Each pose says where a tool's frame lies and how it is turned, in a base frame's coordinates. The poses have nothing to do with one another.
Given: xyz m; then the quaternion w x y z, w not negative.
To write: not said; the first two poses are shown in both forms.
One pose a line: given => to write
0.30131, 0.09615, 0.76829, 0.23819, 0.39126, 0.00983, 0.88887 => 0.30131, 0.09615, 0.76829, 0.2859, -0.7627, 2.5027
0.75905, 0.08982, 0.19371, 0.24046, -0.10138, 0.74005, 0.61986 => 0.75905, 0.08982, 0.19371, 1.7034, 0.5025, 2.9718
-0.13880, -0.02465, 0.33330, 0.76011, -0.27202, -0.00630, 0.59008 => -0.13880, -0.02465, 0.33330, -0.4589, 0.3167, 1.2457
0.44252, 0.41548, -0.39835, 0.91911, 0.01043, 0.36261, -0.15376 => 0.44252, 0.41548, -0.39835, -0.1247, 0.7339, -0.3795
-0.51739, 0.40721, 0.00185, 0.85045, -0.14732, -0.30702, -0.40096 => -0.51739, 0.40721, 0.00185, -0.0057, -0.6950, -0.8791
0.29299, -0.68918, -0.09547, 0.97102, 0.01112, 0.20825, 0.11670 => 0.29299, -0.68918, -0.09547, 0.0767, 0.4135, 0.2553
